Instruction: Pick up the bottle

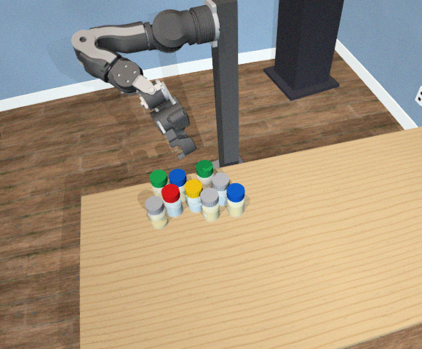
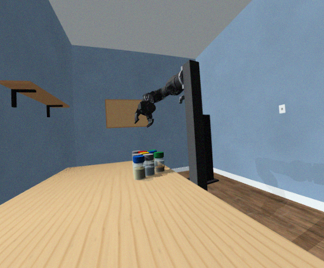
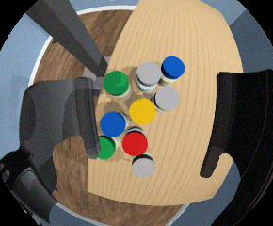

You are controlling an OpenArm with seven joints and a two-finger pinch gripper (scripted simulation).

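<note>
The grey-capped bottle is 20 mm ahead of my hand, 120 mm to the right of it and 220 mm below it. The rest, counted from my hand: green-capped bottle 80 mm behind, 80 mm to the right, 220 mm below; yellow-capped bottle 10 mm to the left, 220 mm below.
</note>
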